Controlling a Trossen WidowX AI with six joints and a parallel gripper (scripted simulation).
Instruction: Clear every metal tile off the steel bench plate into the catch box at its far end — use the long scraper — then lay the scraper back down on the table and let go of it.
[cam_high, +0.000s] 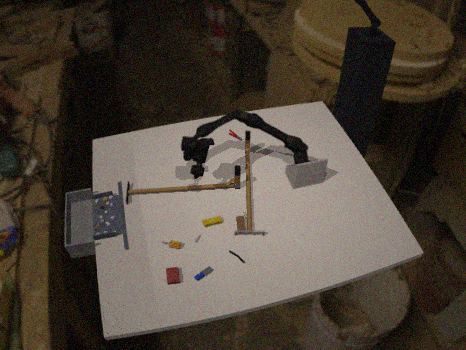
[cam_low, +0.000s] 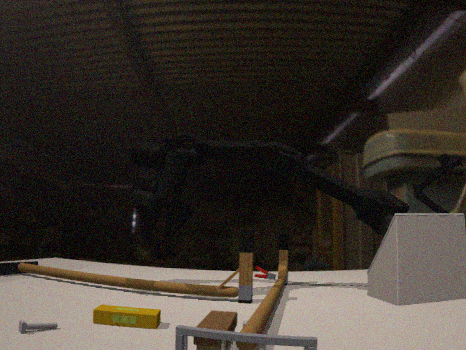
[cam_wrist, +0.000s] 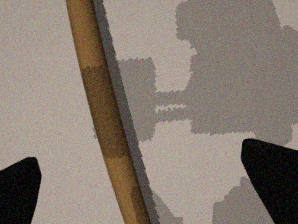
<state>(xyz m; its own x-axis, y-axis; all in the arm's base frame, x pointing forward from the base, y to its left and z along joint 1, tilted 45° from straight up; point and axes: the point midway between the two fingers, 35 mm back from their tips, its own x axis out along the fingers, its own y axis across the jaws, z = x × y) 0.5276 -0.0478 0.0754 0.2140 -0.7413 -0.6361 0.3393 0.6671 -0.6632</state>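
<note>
My gripper tip is 25 cm past the long wooden scraper, 8 cm to the right of it and 5 cm above it. Round my gripper tip: yellow block: 26 cm to the left, 10 cm below, 2 cm behind; brown block: 31 cm to the left, 14 cm behind, 10 cm below; long scraper: 8 cm ahead, 5 cm below, 1 cm to the left.
</note>
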